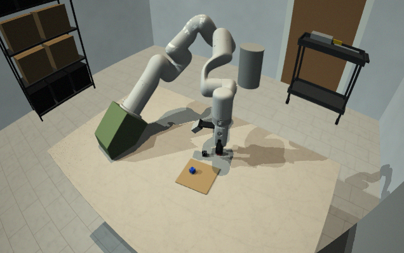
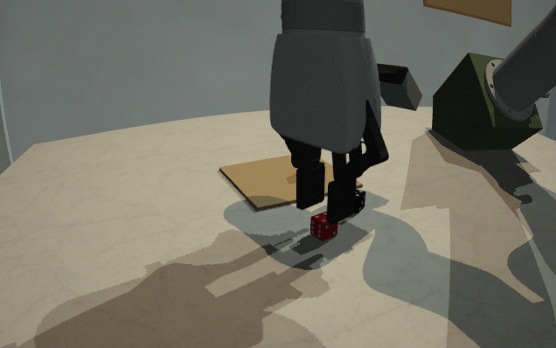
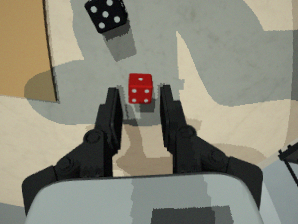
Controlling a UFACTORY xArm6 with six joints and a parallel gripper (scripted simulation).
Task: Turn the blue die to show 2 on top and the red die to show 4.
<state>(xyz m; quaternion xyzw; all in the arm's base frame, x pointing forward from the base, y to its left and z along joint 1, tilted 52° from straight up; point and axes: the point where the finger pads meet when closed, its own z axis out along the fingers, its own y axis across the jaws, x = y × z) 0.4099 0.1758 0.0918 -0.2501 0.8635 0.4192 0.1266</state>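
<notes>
My hand is 40 mm above the red die. From my hand the other things lie so: blue die: 20 mm behind, 150 mm to the right, 30 mm below; tan mat: 10 mm ahead, 150 mm to the right, 40 mm below; black die: 50 mm behind, 50 mm to the right, 40 mm below.
</notes>
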